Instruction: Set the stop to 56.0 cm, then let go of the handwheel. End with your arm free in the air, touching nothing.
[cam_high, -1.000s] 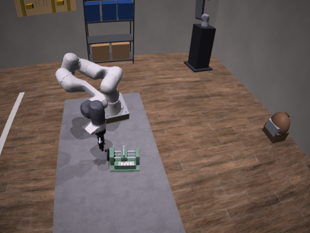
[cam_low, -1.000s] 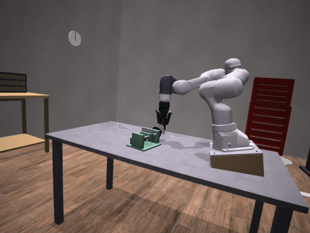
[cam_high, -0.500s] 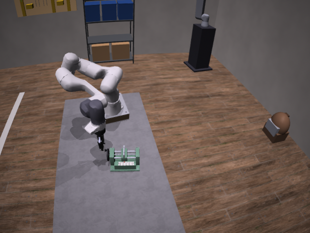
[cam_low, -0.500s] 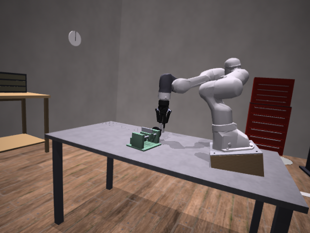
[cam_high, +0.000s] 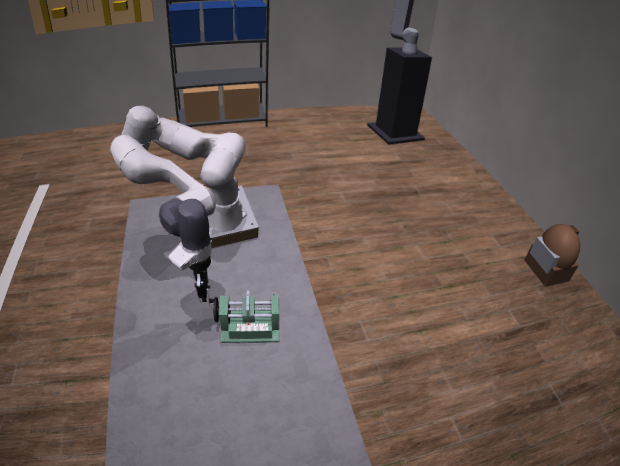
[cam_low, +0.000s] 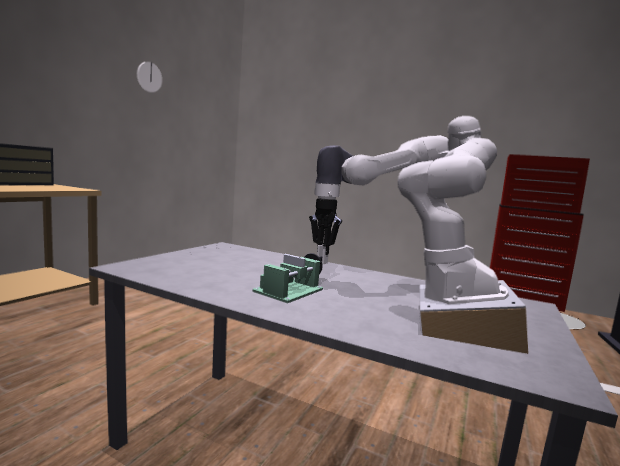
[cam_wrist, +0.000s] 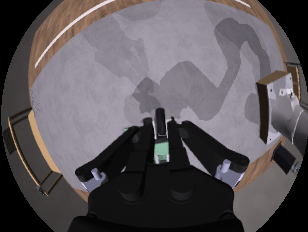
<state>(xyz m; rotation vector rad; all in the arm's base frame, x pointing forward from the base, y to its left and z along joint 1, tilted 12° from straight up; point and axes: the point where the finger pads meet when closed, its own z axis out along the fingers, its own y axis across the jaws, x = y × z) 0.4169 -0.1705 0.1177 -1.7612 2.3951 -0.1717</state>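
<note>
Right now the black handwheel is 1 cm ahead of my hand, 2 cm to the left of it and 2 cm below it. The rest, counted from my hand: stop carriage (7 cm ahead, 13 cm to the left, 2 cm below).
</note>
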